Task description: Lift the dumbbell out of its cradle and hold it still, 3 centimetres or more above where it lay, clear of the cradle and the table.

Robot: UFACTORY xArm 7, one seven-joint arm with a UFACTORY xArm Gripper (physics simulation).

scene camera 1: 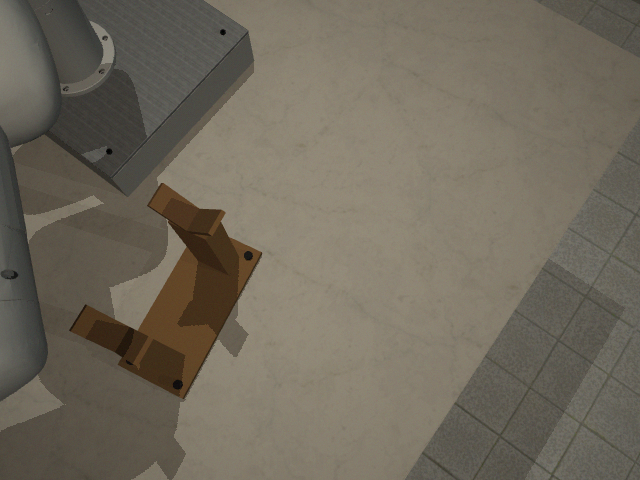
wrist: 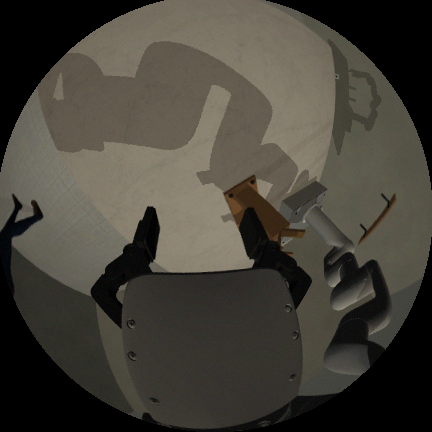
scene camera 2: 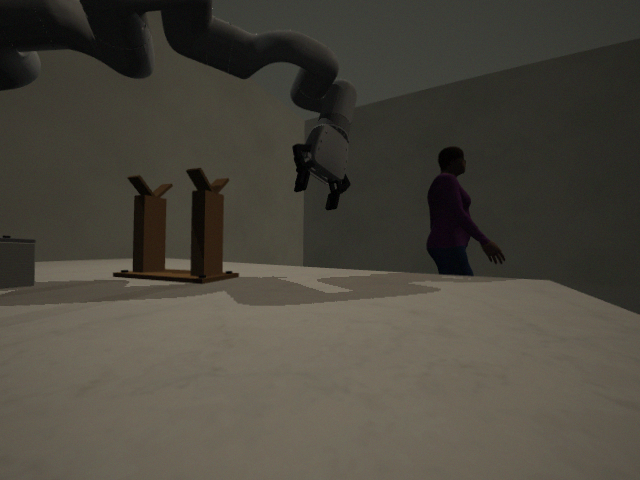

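Where they show: gripper, fingertip midpoint: [wrist: 200, 217] [scene camera 2: 316, 200]; arm's base, link origin: [scene camera 1: 72, 59] [wrist: 309, 211].
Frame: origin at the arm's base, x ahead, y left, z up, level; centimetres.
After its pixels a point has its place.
Observation:
The wooden cradle [scene camera 1: 170, 304] {x 30.0, y -23.2, z -7.2 cm} [scene camera 2: 207, 232] {x 31.4, y -31.2, z 0.8 cm} [wrist: 267, 215] {x 33.3, y -31.1, z 3.6 cm} stands upright on the table [scene camera 1: 387, 206] {x 49.7, y 4.1, z -8.0 cm} [scene camera 2: 361, 387] {x 7.6, y -64.1, z -7.9 cm} [wrist: 125, 175] {x 54.2, y -50.0, z -7.9 cm}. It has a flat base and two posts with V-shaped tops, and both V tops are empty. The dumbbell does not show in any of the three views. My gripper [scene camera 2: 316, 198] {x 45.4, y -46.8, z 8.0 cm} [wrist: 200, 217] {x 45.4, y -46.8, z 8.0 cm} is open with nothing between its fingers. In scene camera 2 it hangs tilted above the table, to the right of the cradle, with its fingertips at about the height of the cradle's tops. The gripper does not show in scene camera 1.
The grey mounting block [scene camera 1: 186, 46] {x 13.2, y 9.8, z -0.4 cm} [scene camera 2: 15, 263] {x 13.2, y -12.4, z -4.5 cm} [wrist: 300, 197] {x 6.1, y -11.3, z -4.2 cm} stands beside the cradle. Part of my arm [scene camera 1: 20, 320] {x 40.0, y -30.0, z 39.0 cm} fills the left edge of scene camera 1. A person [scene camera 2: 447, 222] stands beyond the table. A wooden rail with pegs [wrist: 382, 217] shows at the right of the wrist view.

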